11 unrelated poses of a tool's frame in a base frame.
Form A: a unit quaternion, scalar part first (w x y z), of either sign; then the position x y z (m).
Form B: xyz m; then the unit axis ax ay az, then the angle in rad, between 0 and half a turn. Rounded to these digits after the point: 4 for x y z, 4 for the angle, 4 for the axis.
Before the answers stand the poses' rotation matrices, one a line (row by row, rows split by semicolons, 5 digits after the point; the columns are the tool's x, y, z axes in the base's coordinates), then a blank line. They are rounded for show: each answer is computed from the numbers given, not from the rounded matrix.
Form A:
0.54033 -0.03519 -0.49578 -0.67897 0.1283 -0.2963 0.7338
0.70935 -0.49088 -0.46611 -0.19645 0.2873 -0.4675 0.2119
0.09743 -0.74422 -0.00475 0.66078 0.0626 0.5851 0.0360
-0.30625 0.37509 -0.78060 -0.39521 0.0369 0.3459 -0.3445
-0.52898 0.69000 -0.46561 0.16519 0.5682 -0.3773 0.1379
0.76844 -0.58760 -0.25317 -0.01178 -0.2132 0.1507 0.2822
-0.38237 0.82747 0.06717 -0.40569 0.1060 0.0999 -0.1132
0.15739 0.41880 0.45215 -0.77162 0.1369 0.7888 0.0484
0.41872 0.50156 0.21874 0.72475 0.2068 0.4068 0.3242
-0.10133 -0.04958 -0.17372 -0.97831 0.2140 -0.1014 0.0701
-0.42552 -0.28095 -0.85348 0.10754 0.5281 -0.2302 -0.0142
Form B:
-0.41361 0.76863 -0.48799; -0.69885 0.07552 0.71127; 0.58356 0.63522 0.50592
0.48829 0.73632 -0.46841; 0.17891 0.44088 0.87955; 0.85414 -0.51328 0.08355
0.12670 -0.12169 -0.98445; 0.13583 -0.98097 0.13874; -0.98260 -0.15129 -0.10776
-0.53104 -0.82765 0.18164; -0.34352 0.40624 0.84674; -0.77459 0.38726 -0.50004
0.51184 -0.46778 0.72056; -0.81731 -0.00678 0.57616; -0.26463 -0.88382 -0.38578
0.87153 0.31563 -0.37525; 0.27942 0.30918 0.90903; 0.40293 -0.89710 0.18127
0.66181 -0.19908 -0.72275; 0.42141 -0.69857 0.57829; -0.62002 -0.68729 -0.37842
-0.59967 0.62161 -0.50398; 0.13583 -0.54158 -0.82960; -0.78864 -0.56594 0.24034
-0.14622 -0.38751 0.91019; 0.82636 -0.55365 -0.10296; 0.54383 0.73709 0.40118
-0.97455 -0.18104 0.13222; 0.21549 -0.91911 0.32986; 0.06180 0.34995 0.93473
-0.48000 0.57110 0.66592; 0.38805 0.81900 -0.42267; -0.78678 0.05553 -0.61473

0.1283 -0.2963 0.7338 -0.0418 -0.5892 -0.8069 1.9999
0.2873 -0.4675 0.2119 -0.6964 -0.6613 -0.2787 1.5644
0.0626 0.5851 0.0360 -0.7478 -0.0048 0.6639 2.9464
0.0369 0.3459 -0.3445 -0.3940 0.8200 0.4152 2.5191
0.5682 -0.3773 0.1379 -0.8131 0.5487 -0.1947 2.0268
-0.2132 0.1507 0.2822 -0.9182 -0.3956 -0.0184 1.3888
0.1060 0.0999 -0.1132 -0.8955 -0.0727 0.4391 2.3569
0.1369 0.7888 0.0484 0.4241 0.4579 -0.7814 2.8255
0.2068 0.4068 0.3242 0.5523 0.2409 0.7981 2.2775
0.2140 -0.1014 0.0701 0.0498 0.1746 0.9834 2.9386
0.5281 -0.2302 -0.0142 0.3105 0.9431 -0.1188 2.2625

